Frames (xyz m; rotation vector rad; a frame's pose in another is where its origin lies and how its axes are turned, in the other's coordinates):
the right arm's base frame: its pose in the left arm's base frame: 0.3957 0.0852 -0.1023 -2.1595 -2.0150 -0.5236
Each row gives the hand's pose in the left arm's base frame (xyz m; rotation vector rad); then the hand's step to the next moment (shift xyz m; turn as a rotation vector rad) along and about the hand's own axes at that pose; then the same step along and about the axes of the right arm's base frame.
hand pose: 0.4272 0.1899 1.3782 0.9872 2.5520 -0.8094
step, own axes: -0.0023 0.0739 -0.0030 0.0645 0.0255 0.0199
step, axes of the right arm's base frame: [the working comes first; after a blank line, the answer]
step, axes of the left arm's base frame: 0.0522 0.0455 -0.0260 -0.0280 0.0376 -0.0549

0.0358 0.0439 0.0475 0.0151 -0.0383 0.0593
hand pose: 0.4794 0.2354 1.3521 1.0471 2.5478 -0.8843
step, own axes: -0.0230 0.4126 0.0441 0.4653 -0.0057 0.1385
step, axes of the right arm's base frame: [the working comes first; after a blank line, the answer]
step, axes of the left arm's base frame: 0.3063 0.1902 -0.2066 -0.3351 0.1681 -0.3084

0.1198 0.2577 0.3033 0.0373 -0.3868 0.2910
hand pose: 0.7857 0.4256 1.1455 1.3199 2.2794 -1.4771
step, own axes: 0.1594 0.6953 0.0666 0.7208 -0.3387 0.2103
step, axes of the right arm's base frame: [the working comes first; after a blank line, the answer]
step, axes of the left arm's base frame: 0.3785 0.1420 -0.5915 -0.7542 0.2168 -0.2504

-0.0553 0.2828 0.6559 0.0857 -0.7973 0.1885
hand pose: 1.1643 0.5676 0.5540 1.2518 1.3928 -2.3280
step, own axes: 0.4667 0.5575 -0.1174 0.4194 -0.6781 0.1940
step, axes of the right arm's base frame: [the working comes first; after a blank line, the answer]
step, axes of the left arm's base frame: 0.0526 -0.0922 -0.7288 -0.7244 0.3373 0.1865

-0.3358 -0.0354 0.6545 0.3506 -0.7216 -0.1725
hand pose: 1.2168 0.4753 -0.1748 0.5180 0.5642 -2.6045
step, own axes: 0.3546 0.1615 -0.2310 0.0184 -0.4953 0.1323
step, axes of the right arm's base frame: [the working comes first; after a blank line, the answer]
step, axes of the left arm's base frame: -0.1608 -0.1414 -0.3991 -0.2846 0.3432 0.2537

-0.2770 -0.1982 0.2986 0.3976 -0.2791 -0.1648
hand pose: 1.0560 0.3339 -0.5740 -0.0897 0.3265 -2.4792
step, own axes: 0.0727 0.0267 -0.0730 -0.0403 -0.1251 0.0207
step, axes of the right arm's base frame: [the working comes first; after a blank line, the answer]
step, axes of the left arm's base frame: -0.0530 -0.0488 -0.0784 -0.0377 0.1163 0.0524

-0.0750 -0.0581 0.0483 0.1256 -0.0410 -0.0156
